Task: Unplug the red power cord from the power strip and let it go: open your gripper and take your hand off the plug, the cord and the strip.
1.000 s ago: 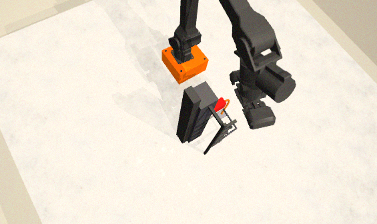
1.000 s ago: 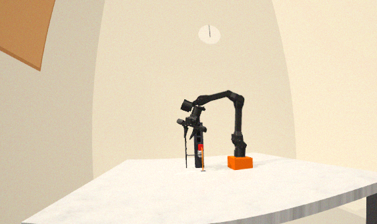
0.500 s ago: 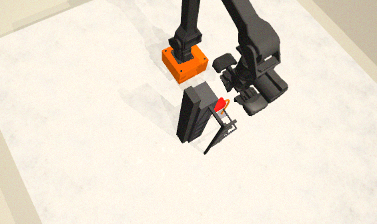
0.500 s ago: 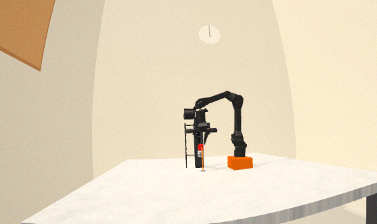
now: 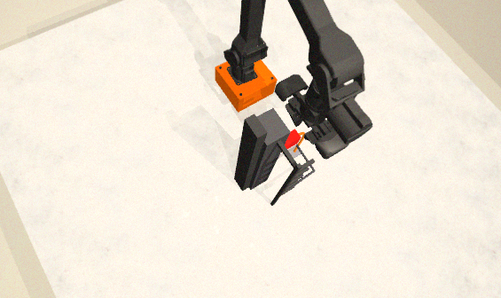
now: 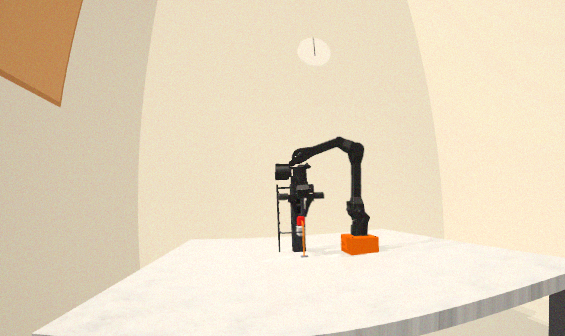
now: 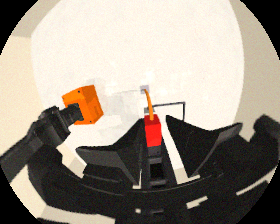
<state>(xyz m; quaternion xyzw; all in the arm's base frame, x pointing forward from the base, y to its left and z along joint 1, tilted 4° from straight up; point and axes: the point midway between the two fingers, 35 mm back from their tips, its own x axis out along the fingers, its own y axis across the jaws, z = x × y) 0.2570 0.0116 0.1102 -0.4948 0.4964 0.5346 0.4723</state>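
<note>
Now: the red plug 50 mm to the right of my gripper tip and 10 mm below it.
</note>
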